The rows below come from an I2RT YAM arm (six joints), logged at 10 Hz.
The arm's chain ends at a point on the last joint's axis. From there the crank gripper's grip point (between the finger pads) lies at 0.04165 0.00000 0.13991 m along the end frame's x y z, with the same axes.
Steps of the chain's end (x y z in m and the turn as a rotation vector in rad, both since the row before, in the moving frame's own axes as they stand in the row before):
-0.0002, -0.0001, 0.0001, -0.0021, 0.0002, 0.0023
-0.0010, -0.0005, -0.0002, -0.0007, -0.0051, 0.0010
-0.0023, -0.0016, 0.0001, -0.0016, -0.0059, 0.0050
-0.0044, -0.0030, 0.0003, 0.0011, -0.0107, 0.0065
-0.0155, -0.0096, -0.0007, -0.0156, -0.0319, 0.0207
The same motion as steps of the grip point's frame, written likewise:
-0.0002, 0.0003, 0.0001, -0.0021, 0.0002, 0.0023
-0.0017, -0.0004, 0.0000, -0.0007, -0.0051, 0.0010
-0.0031, -0.0012, 0.0003, -0.0016, -0.0059, 0.0050
-0.0059, -0.0029, 0.0007, 0.0011, -0.0107, 0.0065
-0.0200, -0.0066, 0.0005, -0.0156, -0.0319, 0.0207

